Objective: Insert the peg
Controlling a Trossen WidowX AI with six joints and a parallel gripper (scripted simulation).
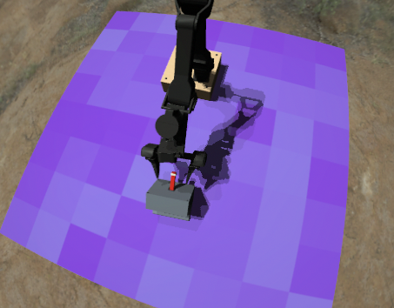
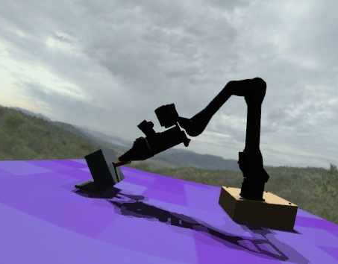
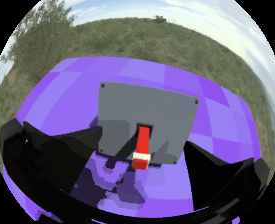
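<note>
The peg is 10 mm below my gripper tip and 10 mm behind it. The rest, counted from my gripper tip: flat dark foot (100 mm below, 70 mm ahead); grey sloped panel (40 mm below, 40 mm ahead).
</note>
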